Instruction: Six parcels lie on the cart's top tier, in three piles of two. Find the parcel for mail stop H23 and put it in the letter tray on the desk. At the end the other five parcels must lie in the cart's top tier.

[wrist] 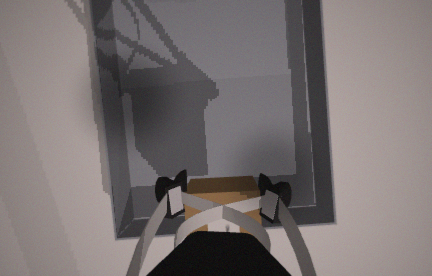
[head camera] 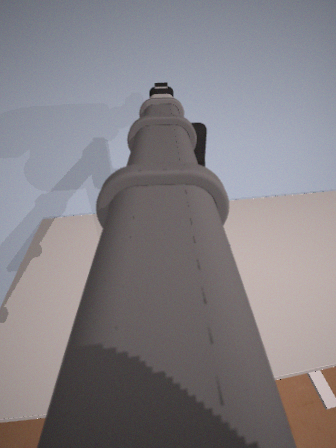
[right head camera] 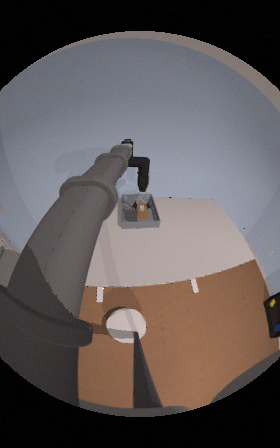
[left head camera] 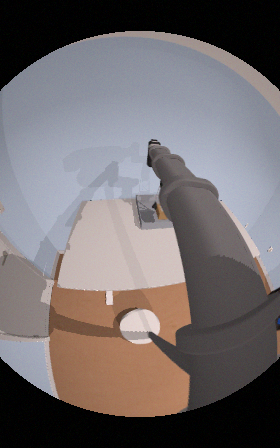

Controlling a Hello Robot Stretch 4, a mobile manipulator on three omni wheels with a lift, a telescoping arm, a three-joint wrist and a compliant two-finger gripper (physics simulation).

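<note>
I see my gripper (wrist: 223, 188). There is a grey letter tray (wrist: 218, 95), and I also see the tray (right head camera: 129, 219) and again the tray (left head camera: 147, 216). A white desk (head camera: 276, 241) is visible to me too. I see the desk (wrist: 63, 212) as well, and likewise the desk (right head camera: 195, 237) and the desk (left head camera: 106, 249).
</note>
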